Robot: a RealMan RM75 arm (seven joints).
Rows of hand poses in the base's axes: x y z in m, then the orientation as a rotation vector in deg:
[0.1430 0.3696 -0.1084 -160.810 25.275 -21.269]
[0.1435 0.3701 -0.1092 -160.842 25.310 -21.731]
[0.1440 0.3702 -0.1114 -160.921 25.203 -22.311]
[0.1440 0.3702 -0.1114 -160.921 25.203 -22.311]
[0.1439 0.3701 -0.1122 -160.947 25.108 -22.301]
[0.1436 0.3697 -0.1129 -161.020 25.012 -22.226]
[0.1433 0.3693 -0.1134 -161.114 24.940 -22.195]
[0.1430 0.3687 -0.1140 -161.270 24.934 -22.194]
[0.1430 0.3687 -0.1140 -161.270 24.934 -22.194]
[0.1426 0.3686 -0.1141 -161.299 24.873 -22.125]
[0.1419 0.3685 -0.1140 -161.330 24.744 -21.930]
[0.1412 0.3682 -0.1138 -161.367 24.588 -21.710]
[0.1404 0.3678 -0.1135 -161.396 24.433 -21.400]
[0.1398 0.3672 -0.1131 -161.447 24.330 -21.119]
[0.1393 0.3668 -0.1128 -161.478 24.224 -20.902]
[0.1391 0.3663 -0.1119 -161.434 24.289 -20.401]
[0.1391 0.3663 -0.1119 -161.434 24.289 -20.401]
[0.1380 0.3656 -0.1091 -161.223 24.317 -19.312]
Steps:
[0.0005 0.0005 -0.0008 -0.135 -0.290 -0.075]
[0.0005 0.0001 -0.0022 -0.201 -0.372 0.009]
[0.0000 0.0000 0.0000 0.000 0.000 0.000]
[-0.0001 -0.0001 -0.0008 -0.019 0.002 0.066]
[-0.0003 -0.0004 -0.0007 -0.049 0.054 0.073]
[-0.0003 -0.0004 -0.0005 -0.080 0.033 0.051]
[-0.0003 -0.0006 -0.0006 -0.150 0.035 0.002]
[0.0000 0.0000 0.0000 0.000 0.000 0.000]
[-0.0004 -0.0001 -0.0001 -0.010 0.045 0.049]
[-0.0007 -0.0001 0.0001 0.019 0.119 0.109]
[-0.0007 -0.0003 0.0002 0.019 0.134 0.130]
[-0.0008 -0.0004 0.0003 0.046 0.191 0.140]
[-0.0006 -0.0006 0.0004 0.016 0.183 0.100]
[-0.0005 -0.0004 0.0003 0.021 0.137 0.096]
[-0.0002 -0.0005 0.0009 0.146 0.325 0.009]
[0.0000 0.0000 0.0000 0.000 0.000 0.000]
[-0.0011 -0.0007 0.0028 0.430 0.672 0.099]

